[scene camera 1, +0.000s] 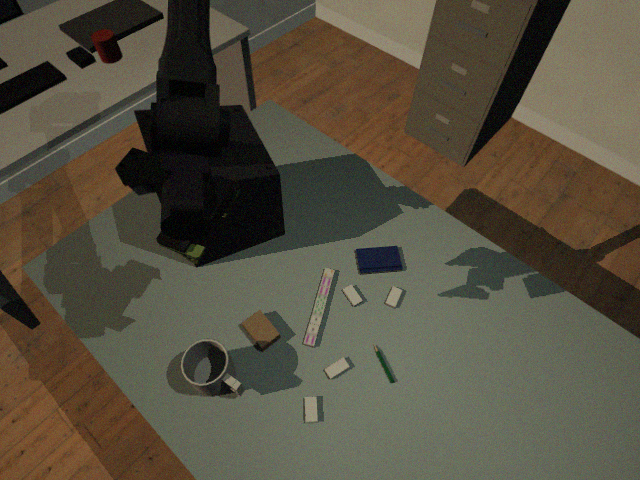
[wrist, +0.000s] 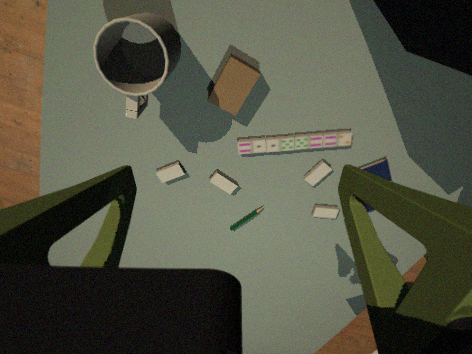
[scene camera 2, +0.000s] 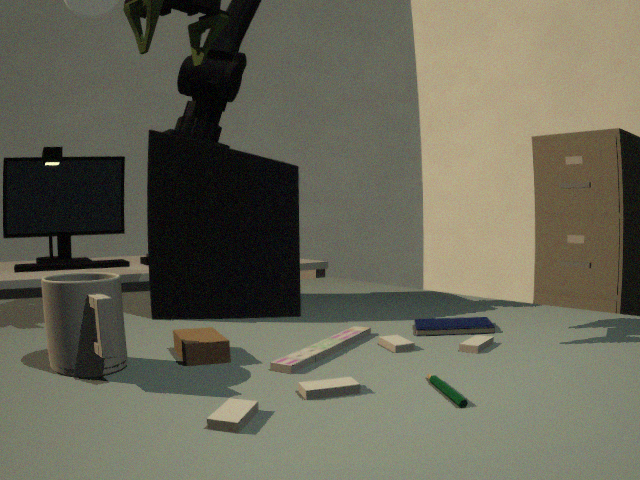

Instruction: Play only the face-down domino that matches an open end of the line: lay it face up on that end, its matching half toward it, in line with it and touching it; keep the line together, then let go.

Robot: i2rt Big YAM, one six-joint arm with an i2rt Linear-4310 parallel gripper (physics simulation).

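Places are measured from the arm's base along level axes (x right, y ahead, z up), in metres.
Pixels of known places: gripper, fingertip midpoint: [scene camera 1: 208, 238] [wrist: 237, 176] [scene camera 2: 172, 59]; arm's base, origin of the base link: [scene camera 2: 192, 147].
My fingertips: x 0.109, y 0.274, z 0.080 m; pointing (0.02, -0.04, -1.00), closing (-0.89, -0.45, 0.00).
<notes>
For each thing: its top centre in the pictures, then the offset to it from my fingertips. "pt": a spot on its surface instead.
- domino line, surface spot: [scene camera 2: 323, 348] [scene camera 1: 320, 314] pt dy +0.120, dx -0.154, dz -0.365 m
- grey mug, middle of its top: [scene camera 2: 85, 278] [wrist: 130, 74] [scene camera 1: 211, 366] dy +0.078, dx +0.115, dz -0.272 m
- brown block, middle of its top: [scene camera 2: 199, 335] [wrist: 233, 87] [scene camera 1: 260, 328] dy +0.055, dx -0.022, dz -0.349 m
- blue box, middle of its top: [scene camera 2: 453, 322] [wrist: 374, 188] [scene camera 1: 379, 258] dy +0.113, dx -0.374, dz -0.365 m
- green pencil, middle of its top: [scene camera 2: 443, 383] [wrist: 247, 219] [scene camera 1: 383, 362] dy +0.303, dx -0.178, dz -0.367 m
The domino line [scene camera 1: 318, 310] [scene camera 2: 323, 348] [wrist: 295, 143] lies face up, its pieces end to end. In the wrist view its left end half has magenta bars; its right end half shows two orange pips. Several white dominoes lie face down, their values hidden: one [scene camera 1: 310, 409] [scene camera 2: 232, 414] [wrist: 171, 172], a second [scene camera 1: 338, 367] [scene camera 2: 328, 388] [wrist: 224, 183], a third [scene camera 1: 353, 295] [scene camera 2: 395, 343] [wrist: 318, 173] and another [scene camera 1: 394, 297] [scene camera 2: 476, 344] [wrist: 325, 211]. My gripper [scene camera 2: 170, 56] [wrist: 237, 176] is open and empty, high above the table.
A grey mug [scene camera 1: 204, 362] [scene camera 2: 82, 325] [wrist: 131, 56] and a brown block [scene camera 1: 260, 329] [scene camera 2: 201, 346] [wrist: 235, 85] stand past the line's magenta end. A blue box [scene camera 1: 378, 259] [scene camera 2: 454, 325] [wrist: 380, 171] lies near the orange end. A green pencil [scene camera 1: 384, 364] [scene camera 2: 447, 391] [wrist: 246, 218] lies beyond the loose dominoes.
</notes>
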